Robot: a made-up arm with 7 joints.
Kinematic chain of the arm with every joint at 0, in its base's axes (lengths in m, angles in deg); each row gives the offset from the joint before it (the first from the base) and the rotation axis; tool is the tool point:
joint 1: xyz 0 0 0.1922 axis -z
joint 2: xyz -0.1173 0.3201 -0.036 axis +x
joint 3: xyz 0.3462 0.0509 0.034 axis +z
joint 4: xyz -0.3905 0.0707 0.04 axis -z
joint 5: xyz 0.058 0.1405 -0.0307 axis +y
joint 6: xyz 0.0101 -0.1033 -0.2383 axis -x
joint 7: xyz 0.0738 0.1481 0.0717 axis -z
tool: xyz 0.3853 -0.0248 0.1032
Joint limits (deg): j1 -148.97..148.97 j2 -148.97..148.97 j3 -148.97..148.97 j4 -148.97..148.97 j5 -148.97..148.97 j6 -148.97..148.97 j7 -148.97..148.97
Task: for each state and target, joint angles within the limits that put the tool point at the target. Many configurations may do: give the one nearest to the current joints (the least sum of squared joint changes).
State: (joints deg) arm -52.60 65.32 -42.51 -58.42 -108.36 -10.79 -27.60
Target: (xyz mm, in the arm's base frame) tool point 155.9 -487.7 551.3
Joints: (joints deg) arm -79.03 103.44 -20.73 -72.41 -115.50 8.85 -38.20
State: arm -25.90 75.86 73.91 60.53 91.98 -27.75 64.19
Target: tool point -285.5 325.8 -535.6
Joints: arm -45.98 88.49 87.30 51.40 99.65 -56.19 64.22
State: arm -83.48 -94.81 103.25 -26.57 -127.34 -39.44 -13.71
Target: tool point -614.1 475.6 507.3
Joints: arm -68.11 -76.17 95.49 -29.88 -100.79 -42.34 17.58
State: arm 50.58 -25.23 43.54 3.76 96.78 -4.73 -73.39
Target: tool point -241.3 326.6 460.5
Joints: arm 59.82 -48.97 88.67 -11.14 103.93 -0.20 -85.72
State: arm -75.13 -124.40 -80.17 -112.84 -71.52 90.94 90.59
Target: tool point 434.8 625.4 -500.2
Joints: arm -46.63 -123.82 -109.98 -106.51 -61.09 118.33 60.45
